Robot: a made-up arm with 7 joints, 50 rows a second.
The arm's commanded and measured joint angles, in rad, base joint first. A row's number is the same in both.
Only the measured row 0 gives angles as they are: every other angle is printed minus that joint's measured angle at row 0.
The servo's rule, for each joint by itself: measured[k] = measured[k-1] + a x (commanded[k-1-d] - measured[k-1]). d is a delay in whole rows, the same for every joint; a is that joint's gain. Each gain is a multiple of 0.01, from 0.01 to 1. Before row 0 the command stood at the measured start. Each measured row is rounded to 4 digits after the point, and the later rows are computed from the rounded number. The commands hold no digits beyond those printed.
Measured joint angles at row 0: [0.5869, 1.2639, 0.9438, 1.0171, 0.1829, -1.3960, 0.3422]
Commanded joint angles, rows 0 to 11: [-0.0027, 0.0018, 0.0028, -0.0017, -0.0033, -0.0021, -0.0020]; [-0.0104, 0.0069, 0.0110, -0.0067, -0.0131, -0.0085, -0.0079]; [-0.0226, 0.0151, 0.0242, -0.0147, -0.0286, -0.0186, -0.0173]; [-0.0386, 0.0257, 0.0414, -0.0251, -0.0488, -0.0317, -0.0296]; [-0.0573, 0.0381, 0.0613, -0.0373, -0.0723, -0.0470, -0.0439]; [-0.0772, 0.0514, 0.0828, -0.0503, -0.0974, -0.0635, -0.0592]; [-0.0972, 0.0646, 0.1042, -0.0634, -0.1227, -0.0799, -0.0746]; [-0.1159, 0.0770, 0.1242, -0.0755, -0.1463, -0.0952, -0.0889]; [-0.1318, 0.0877, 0.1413, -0.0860, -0.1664, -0.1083, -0.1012]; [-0.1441, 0.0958, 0.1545, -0.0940, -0.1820, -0.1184, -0.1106]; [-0.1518, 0.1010, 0.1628, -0.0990, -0.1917, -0.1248, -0.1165]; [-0.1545, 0.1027, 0.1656, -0.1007, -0.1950, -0.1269, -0.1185]
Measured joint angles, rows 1 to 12: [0.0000, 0.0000, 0.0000, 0.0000, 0.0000, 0.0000, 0.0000]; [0.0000, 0.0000, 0.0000, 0.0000, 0.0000, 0.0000, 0.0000]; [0.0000, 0.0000, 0.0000, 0.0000, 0.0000, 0.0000, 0.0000]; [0.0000, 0.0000, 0.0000, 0.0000, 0.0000, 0.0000, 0.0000]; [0.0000, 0.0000, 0.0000, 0.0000, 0.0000, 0.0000, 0.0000]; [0.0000, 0.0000, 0.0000, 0.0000, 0.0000, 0.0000, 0.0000]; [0.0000, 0.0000, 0.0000, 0.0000, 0.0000, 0.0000, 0.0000]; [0.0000, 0.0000, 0.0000, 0.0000, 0.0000, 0.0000, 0.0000]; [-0.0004, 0.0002, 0.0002, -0.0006, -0.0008, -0.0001, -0.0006]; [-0.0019, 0.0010, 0.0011, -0.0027, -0.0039, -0.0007, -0.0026]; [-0.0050, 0.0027, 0.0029, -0.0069, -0.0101, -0.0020, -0.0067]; [-0.0100, 0.0055, 0.0060, -0.0133, -0.0198, -0.0041, -0.0131]
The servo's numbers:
d 8
a 0.15 0.12 0.08 0.35 0.25 0.07 0.28

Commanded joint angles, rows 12 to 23: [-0.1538, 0.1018, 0.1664, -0.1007, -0.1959, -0.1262, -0.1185]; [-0.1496, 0.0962, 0.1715, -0.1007, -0.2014, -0.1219, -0.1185]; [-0.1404, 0.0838, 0.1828, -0.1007, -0.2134, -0.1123, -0.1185]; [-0.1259, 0.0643, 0.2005, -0.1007, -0.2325, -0.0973, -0.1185]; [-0.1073, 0.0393, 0.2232, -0.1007, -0.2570, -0.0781, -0.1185]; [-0.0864, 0.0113, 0.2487, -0.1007, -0.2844, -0.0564, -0.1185]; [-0.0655, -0.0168, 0.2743, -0.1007, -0.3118, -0.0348, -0.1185]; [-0.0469, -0.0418, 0.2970, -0.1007, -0.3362, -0.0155, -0.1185]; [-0.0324, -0.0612, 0.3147, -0.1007, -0.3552, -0.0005, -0.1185]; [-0.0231, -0.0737, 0.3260, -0.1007, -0.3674, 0.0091, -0.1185]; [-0.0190, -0.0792, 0.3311, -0.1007, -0.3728, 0.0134, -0.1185]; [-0.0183, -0.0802, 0.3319, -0.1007, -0.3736, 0.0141, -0.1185]
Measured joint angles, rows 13 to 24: [-0.0171, 0.0094, 0.0104, -0.0217, -0.0329, -0.0071, -0.0217]; [-0.0261, 0.0144, 0.0162, -0.0317, -0.0490, -0.0110, -0.0322]; [-0.0368, 0.0204, 0.0232, -0.0428, -0.0674, -0.0158, -0.0441]; [-0.0487, 0.0272, 0.0313, -0.0542, -0.0871, -0.0214, -0.0566]; [-0.0612, 0.0345, 0.0401, -0.0653, -0.1069, -0.0275, -0.0691]; [-0.0736, 0.0419, 0.0493, -0.0753, -0.1257, -0.0339, -0.0807]; [-0.0853, 0.0490, 0.0584, -0.0836, -0.1422, -0.0403, -0.0907]; [-0.0957, 0.0554, 0.0670, -0.0896, -0.1554, -0.0464, -0.0985]; [-0.1044, 0.0610, 0.0750, -0.0935, -0.1655, -0.0520, -0.1041]; [-0.1112, 0.0652, 0.0827, -0.0960, -0.1745, -0.0569, -0.1081]; [-0.1156, 0.0674, 0.0907, -0.0976, -0.1842, -0.0608, -0.1110]; [-0.1171, 0.0670, 0.0995, -0.0987, -0.1963, -0.0634, -0.1131]
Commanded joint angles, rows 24 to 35: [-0.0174, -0.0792, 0.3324, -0.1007, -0.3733, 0.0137, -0.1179]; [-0.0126, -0.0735, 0.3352, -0.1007, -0.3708, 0.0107, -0.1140]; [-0.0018, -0.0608, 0.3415, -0.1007, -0.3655, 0.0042, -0.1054]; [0.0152, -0.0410, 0.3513, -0.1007, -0.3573, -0.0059, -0.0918]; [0.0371, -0.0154, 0.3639, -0.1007, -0.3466, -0.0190, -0.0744]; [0.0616, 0.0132, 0.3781, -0.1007, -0.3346, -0.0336, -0.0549]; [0.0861, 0.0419, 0.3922, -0.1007, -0.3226, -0.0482, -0.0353]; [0.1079, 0.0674, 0.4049, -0.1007, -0.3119, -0.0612, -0.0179]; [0.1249, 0.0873, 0.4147, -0.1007, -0.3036, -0.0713, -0.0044]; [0.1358, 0.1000, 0.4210, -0.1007, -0.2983, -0.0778, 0.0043]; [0.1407, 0.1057, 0.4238, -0.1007, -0.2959, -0.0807, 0.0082]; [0.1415, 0.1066, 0.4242, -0.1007, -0.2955, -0.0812, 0.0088]
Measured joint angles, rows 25 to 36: [-0.1156, 0.0637, 0.1094, -0.0994, -0.2115, -0.0644, -0.1146]; [-0.1112, 0.0574, 0.1205, -0.0999, -0.2297, -0.0638, -0.1157]; [-0.1043, 0.0485, 0.1328, -0.1002, -0.2502, -0.0618, -0.1165]; [-0.0957, 0.0377, 0.1459, -0.1004, -0.2717, -0.0586, -0.1171]; [-0.0862, 0.0258, 0.1594, -0.1005, -0.2926, -0.0545, -0.1175]; [-0.0767, 0.0139, 0.1727, -0.1006, -0.3113, -0.0500, -0.1178]; [-0.0680, 0.0027, 0.1854, -0.1006, -0.3267, -0.0456, -0.1180]; [-0.0605, -0.0072, 0.1971, -0.1006, -0.3384, -0.0414, -0.1181]; [-0.0540, -0.0158, 0.2079, -0.1006, -0.3471, -0.0375, -0.1180]; [-0.0478, -0.0227, 0.2181, -0.1006, -0.3530, -0.0341, -0.1169]; [-0.0409, -0.0273, 0.2280, -0.1006, -0.3561, -0.0314, -0.1137]; [-0.0325, -0.0289, 0.2379, -0.1006, -0.3564, -0.0296, -0.1076]
